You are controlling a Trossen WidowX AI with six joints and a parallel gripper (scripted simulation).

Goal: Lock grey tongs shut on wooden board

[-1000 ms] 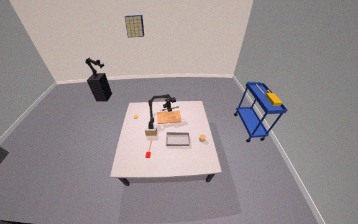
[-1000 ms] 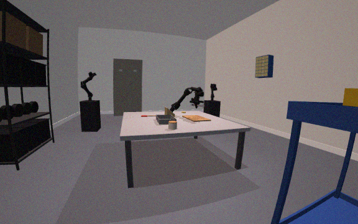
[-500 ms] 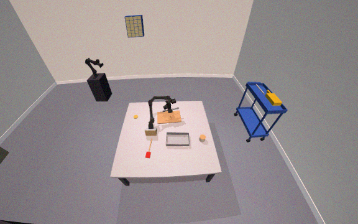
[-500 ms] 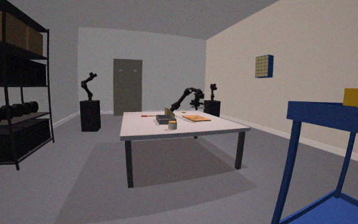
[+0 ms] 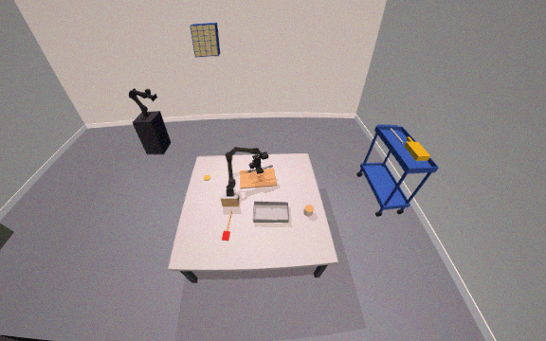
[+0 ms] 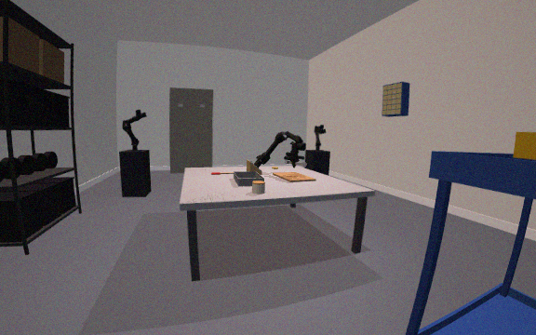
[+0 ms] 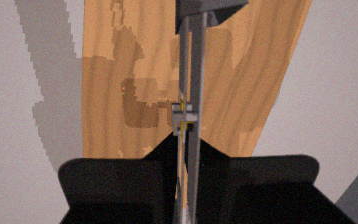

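The board is 80 mm below my gripper tip and 10 mm behind it. From my gripper tip the other things lie so: grey roasting tin (430 mm to the right, 140 mm ahead, 60 mm below); yellow object (530 mm behind, 80 mm below, 20 mm to the right).
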